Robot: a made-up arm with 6 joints.
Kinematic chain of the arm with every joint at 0, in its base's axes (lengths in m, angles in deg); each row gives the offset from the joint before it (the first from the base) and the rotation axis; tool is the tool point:
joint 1: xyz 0 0 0.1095 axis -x
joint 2: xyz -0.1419 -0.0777 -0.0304 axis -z
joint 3: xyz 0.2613 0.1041 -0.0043 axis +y
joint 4: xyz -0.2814 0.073 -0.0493 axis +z
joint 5: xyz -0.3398 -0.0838 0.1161 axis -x
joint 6: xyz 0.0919 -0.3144 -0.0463 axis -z
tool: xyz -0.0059 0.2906 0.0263
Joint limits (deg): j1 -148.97..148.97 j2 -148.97..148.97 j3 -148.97..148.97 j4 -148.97..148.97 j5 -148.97..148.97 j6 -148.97..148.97
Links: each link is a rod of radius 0.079 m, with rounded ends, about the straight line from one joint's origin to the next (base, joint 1, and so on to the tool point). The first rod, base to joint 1, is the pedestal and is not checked.
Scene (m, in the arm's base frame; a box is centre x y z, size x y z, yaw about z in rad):
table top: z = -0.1
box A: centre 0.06 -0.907 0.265 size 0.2 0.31 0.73 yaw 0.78
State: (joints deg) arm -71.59 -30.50 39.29 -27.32 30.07 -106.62
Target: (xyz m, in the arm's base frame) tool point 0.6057 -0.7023 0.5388
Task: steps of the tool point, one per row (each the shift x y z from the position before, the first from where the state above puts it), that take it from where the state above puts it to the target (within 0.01 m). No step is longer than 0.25 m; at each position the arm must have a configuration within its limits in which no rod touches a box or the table.
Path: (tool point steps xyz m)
1: 0.0853 0.0020 0.1854
2: 0.0856 0.0597 0.1890
3: 0.0842 0.1181 0.1726
4: 0.0811 0.1696 0.1355
5: 0.0767 0.2078 0.0821
6: 0.0708 0.2266 0.0173
7: 0.0499 -0.1148 0.0257
8: 0.0704 -0.1293 -0.0024
9: 0.0890 -0.1366 -0.0388
10: 0.1040 -0.1318 -0.0819
11: 0.1146 -0.1106 -0.1261
12: 0.1202 -0.0716 -0.1643

